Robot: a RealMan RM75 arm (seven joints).
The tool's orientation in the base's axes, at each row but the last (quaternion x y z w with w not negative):
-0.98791 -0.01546 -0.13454 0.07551
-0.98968 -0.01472 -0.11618 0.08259
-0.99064 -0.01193 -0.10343 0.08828
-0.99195 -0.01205 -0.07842 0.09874
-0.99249 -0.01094 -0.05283 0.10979
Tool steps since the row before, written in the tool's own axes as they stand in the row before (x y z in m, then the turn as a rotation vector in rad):
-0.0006 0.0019 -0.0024 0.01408 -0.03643 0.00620
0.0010 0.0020 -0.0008 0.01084 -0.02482 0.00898
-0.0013 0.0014 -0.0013 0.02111 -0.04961 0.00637
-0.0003 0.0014 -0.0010 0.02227 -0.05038 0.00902
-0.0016 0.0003 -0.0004 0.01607 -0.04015 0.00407
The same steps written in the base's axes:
-0.0011 -0.0023 0.0018 0.01334 0.03709 0.00315
0.0009 -0.0021 0.0007 0.01139 0.02608 -0.00212
-0.0015 -0.0016 0.0007 0.01987 0.05007 0.00679
-0.0004 -0.0016 0.0006 0.02139 0.05135 0.00456
-0.0016 -0.0004 0.0002 0.01506 0.04023 0.00648

